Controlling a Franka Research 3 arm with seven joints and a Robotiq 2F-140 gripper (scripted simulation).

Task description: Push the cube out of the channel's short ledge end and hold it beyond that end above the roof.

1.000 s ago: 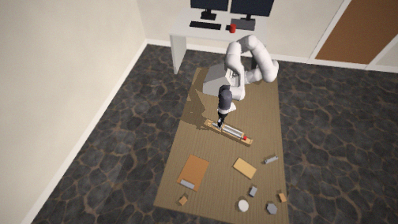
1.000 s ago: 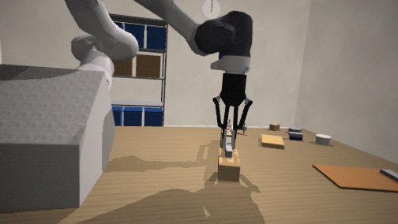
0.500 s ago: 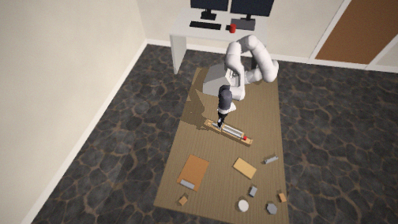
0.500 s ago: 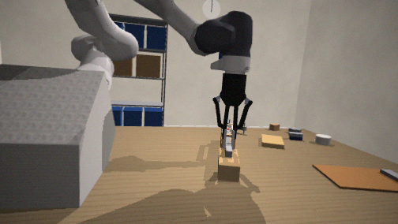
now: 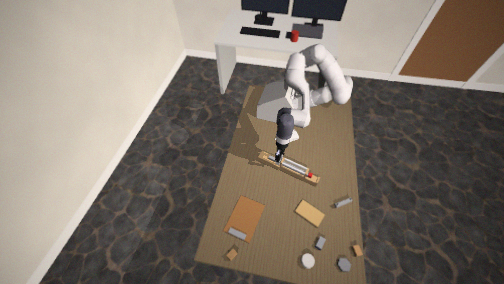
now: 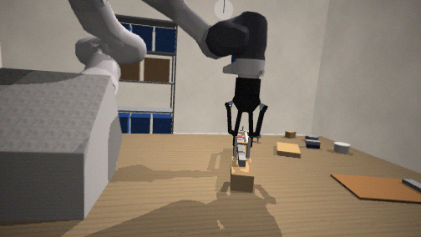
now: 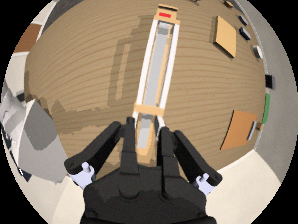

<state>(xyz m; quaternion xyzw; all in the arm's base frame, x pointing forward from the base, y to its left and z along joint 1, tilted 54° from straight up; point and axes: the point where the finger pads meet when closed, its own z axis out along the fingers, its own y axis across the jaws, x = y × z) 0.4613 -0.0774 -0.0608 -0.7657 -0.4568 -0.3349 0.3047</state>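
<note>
Right now my hand is 8 cm short of the red cube, 20 cm to the right of it and 3 cm above it. Round my hand: wooden channel 4 cm ahead, 10 cm to the left, 3 cm below; tan board 31 cm ahead, 21 cm to the left, 8 cm below; white disc 57 cm ahead, 19 cm to the left, 7 cm below.
</note>
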